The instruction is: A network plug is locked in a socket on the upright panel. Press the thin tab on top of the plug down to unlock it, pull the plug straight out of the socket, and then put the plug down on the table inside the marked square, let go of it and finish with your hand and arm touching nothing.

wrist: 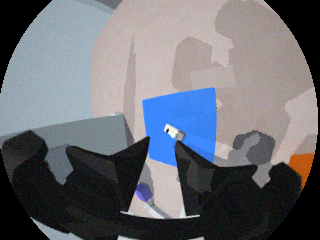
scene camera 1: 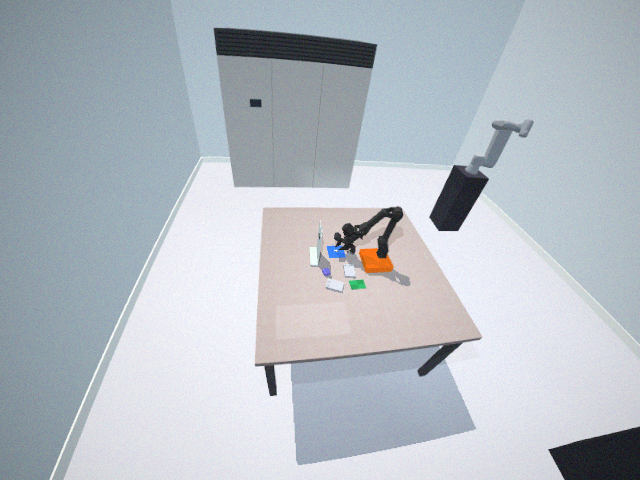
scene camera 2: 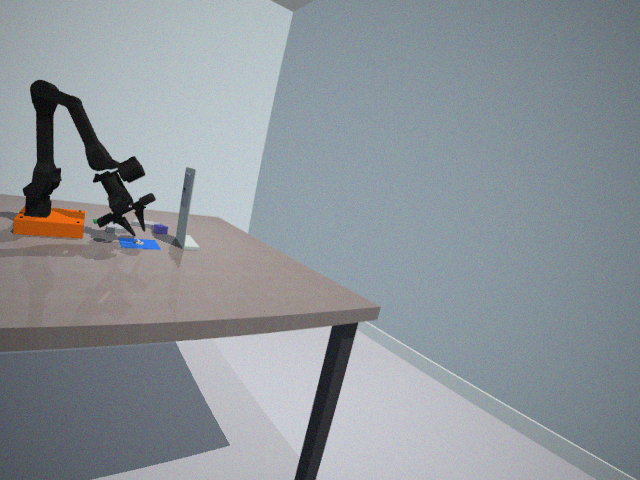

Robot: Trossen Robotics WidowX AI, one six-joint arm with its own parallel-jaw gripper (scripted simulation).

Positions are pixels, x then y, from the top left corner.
Labels:
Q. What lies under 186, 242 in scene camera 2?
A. A grey panel.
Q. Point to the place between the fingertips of my gripper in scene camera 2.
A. At 139, 233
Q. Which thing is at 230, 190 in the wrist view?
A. My gripper.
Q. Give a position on a blue marked square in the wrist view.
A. At 194, 112

